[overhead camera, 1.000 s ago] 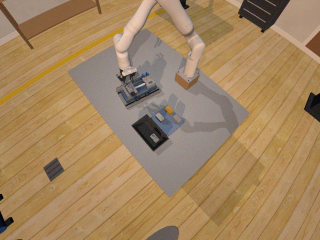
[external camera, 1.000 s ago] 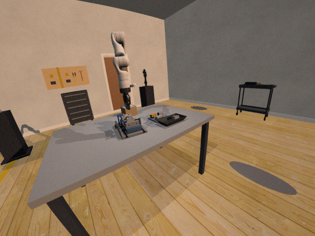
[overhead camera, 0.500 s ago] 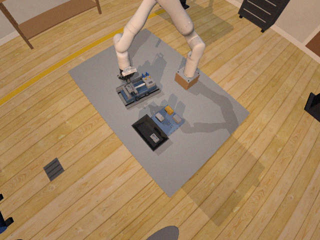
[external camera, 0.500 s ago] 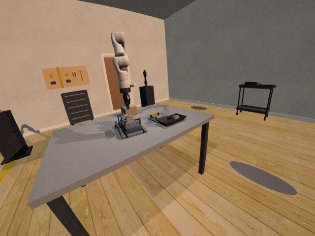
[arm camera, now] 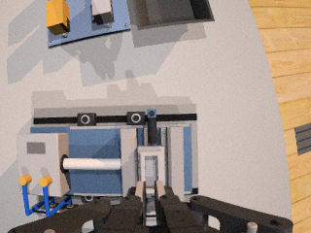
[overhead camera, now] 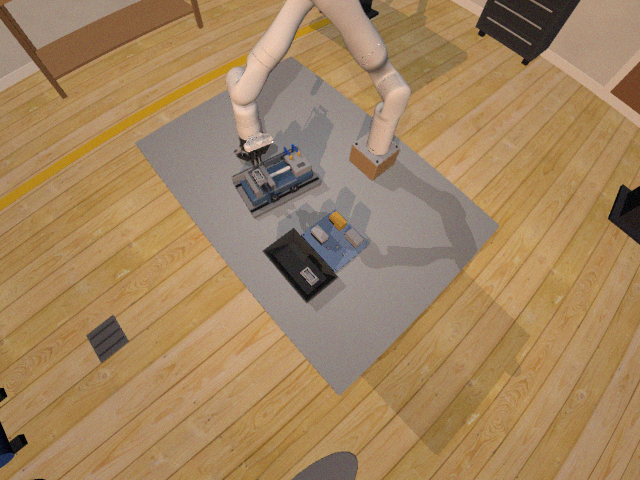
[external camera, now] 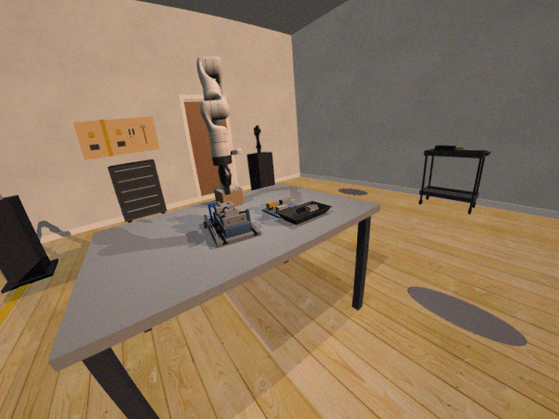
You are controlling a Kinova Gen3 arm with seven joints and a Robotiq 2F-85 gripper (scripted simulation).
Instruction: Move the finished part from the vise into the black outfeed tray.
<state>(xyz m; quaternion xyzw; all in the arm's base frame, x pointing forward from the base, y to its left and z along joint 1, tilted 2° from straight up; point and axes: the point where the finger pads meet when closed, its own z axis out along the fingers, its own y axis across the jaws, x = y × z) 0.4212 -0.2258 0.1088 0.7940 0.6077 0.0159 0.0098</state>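
Now: the screw rod 80 mm behind my hand, 20 mm to the left of it and 120 mm below it. The rest, counted from my hand: blank 10 mm behind, 300 mm to the left, 170 mm below; blue fixture plate 40 mm behind, 350 mm to the left, 200 mm below; orange block 100 mm behind, 310 mm to the left, 170 mm below.
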